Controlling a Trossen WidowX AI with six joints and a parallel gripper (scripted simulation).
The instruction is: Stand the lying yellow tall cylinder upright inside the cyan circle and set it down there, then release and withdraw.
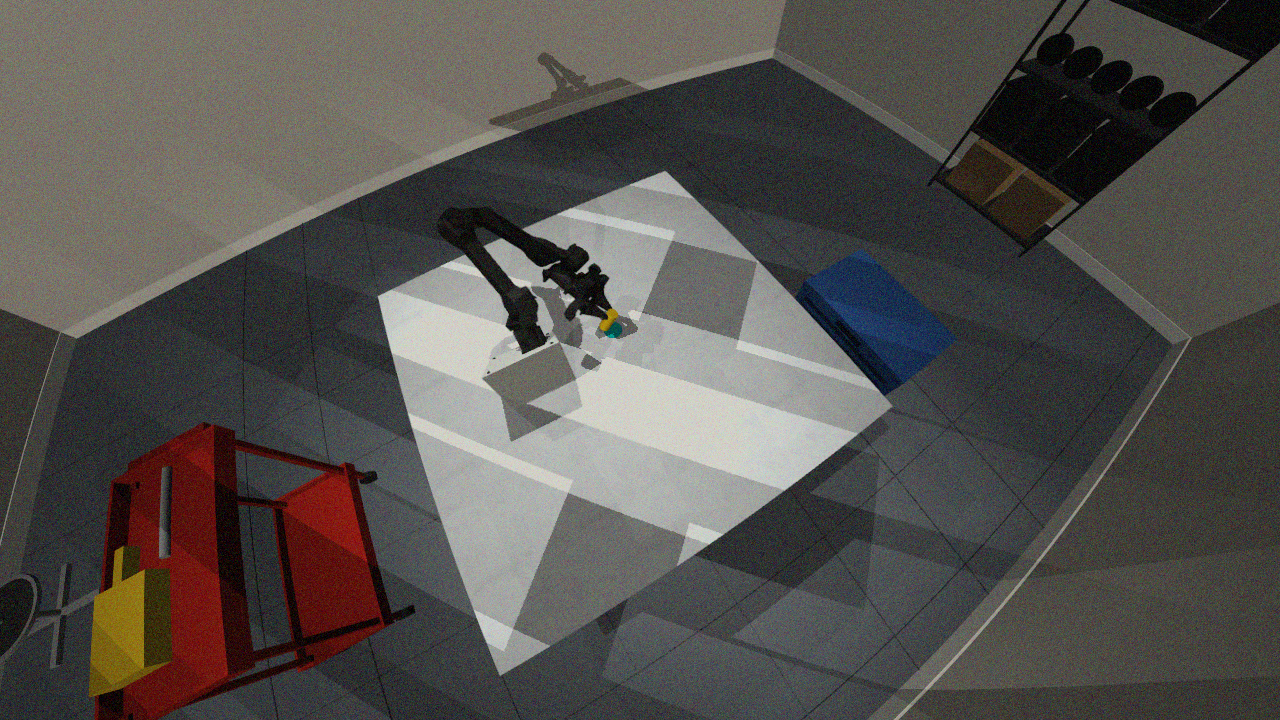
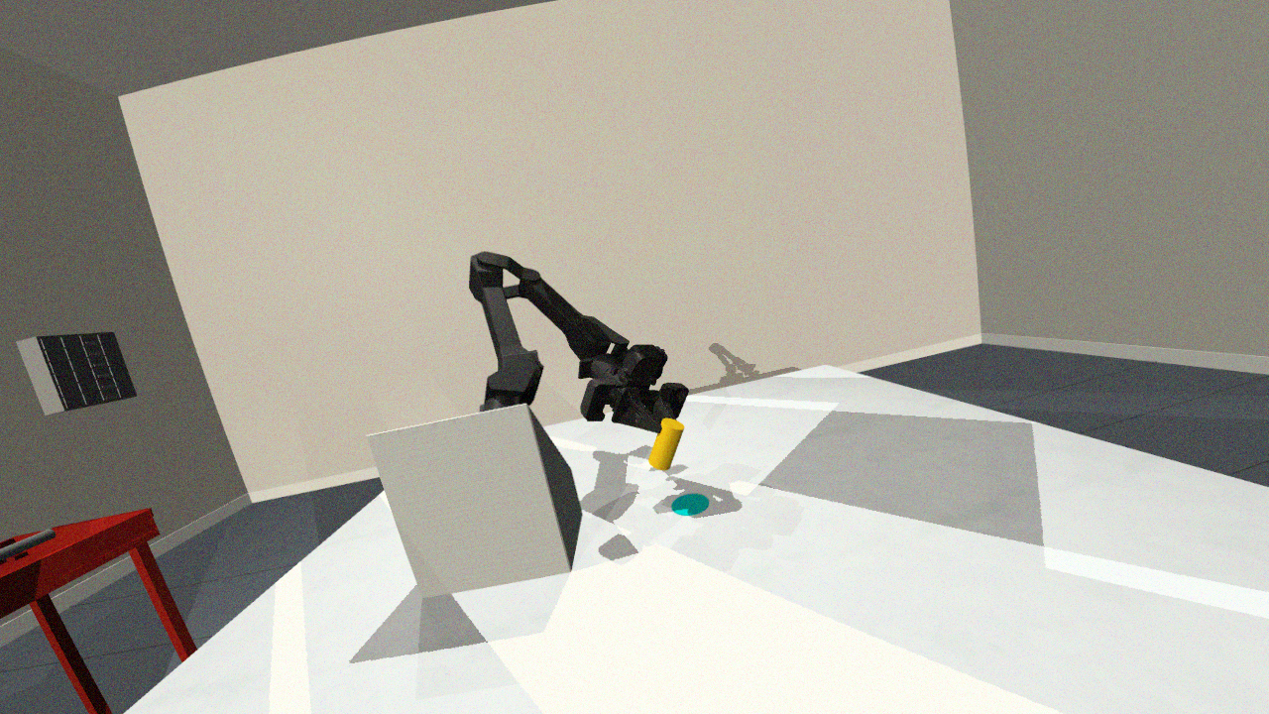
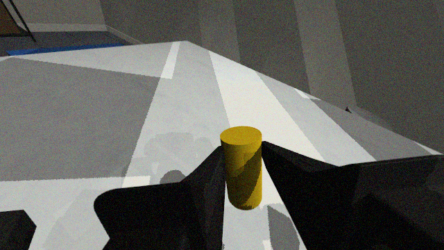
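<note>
Now: gripper tip 10 mm short of the cyan circle, 30 mm to the right of it and 140 mm above it. The rest, counted from my gripper tip: yellow tall cylinder 10 mm behind, 20 mm below.
</note>
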